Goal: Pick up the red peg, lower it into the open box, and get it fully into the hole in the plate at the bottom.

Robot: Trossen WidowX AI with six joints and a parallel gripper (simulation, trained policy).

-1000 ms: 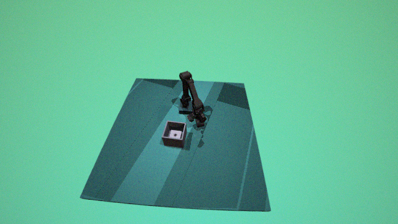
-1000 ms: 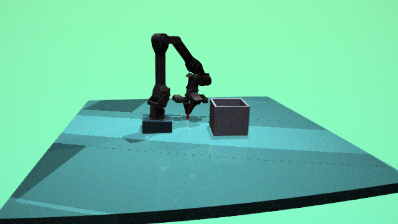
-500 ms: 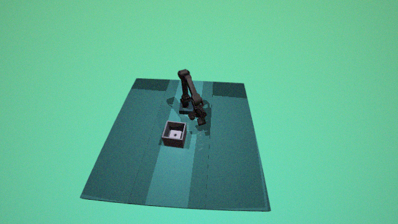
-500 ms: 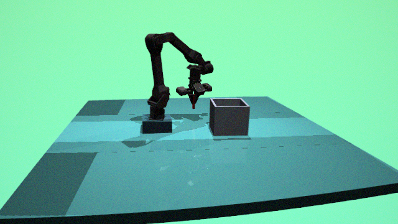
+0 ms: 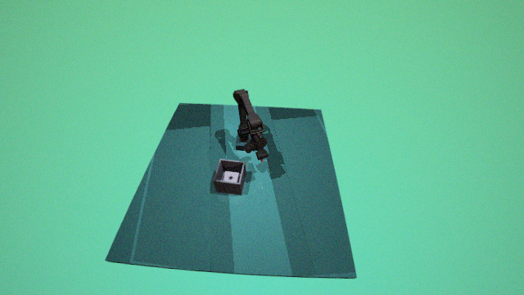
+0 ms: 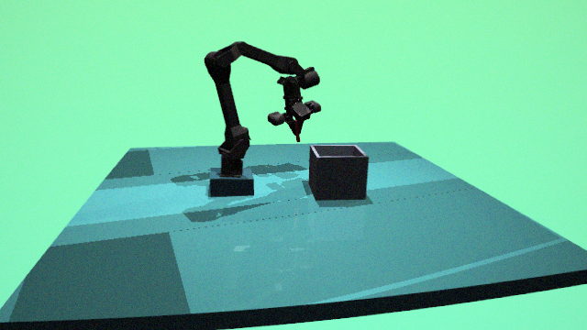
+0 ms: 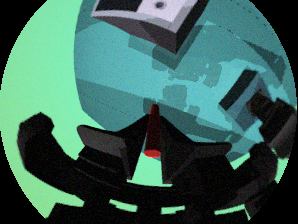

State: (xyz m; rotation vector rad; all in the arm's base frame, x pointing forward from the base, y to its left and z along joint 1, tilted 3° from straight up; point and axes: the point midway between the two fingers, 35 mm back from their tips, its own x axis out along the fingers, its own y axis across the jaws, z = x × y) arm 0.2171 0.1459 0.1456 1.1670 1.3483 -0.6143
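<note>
The plate lies 180 mm to the right of my gripper tip, 110 mm below it and 110 mm ahead of it. Also, from my gripper tip: red peg (10 mm above).
</note>
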